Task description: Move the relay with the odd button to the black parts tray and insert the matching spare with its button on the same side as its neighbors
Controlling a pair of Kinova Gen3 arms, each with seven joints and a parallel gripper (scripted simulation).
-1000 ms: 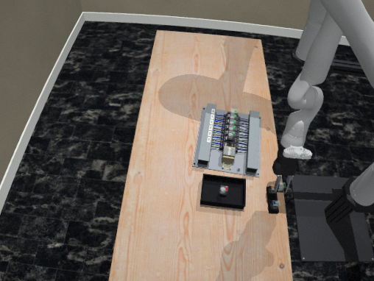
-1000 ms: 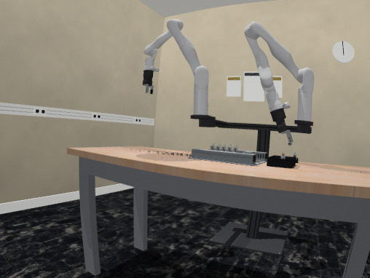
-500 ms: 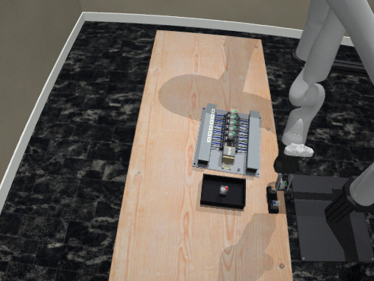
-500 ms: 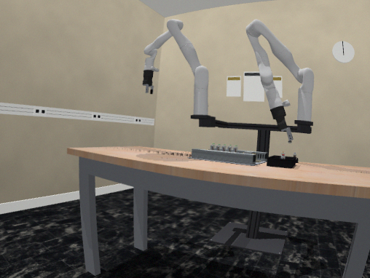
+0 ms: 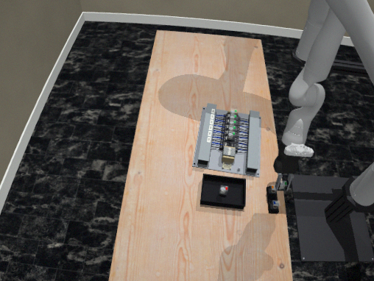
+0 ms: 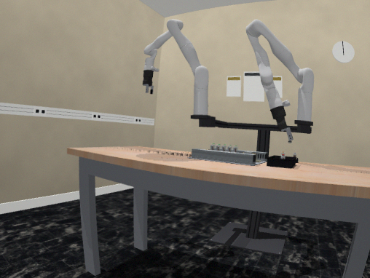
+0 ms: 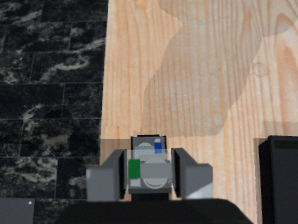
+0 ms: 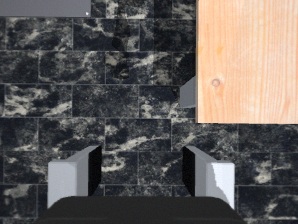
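Note:
Now: the relay panel 130 mm ahead of my left hand, 290 mm to the right of it and 100 mm below it. Round my left hand: spare rack (120 mm below); black parts tray (190 mm ahead, 40 mm to the right, 110 mm below).

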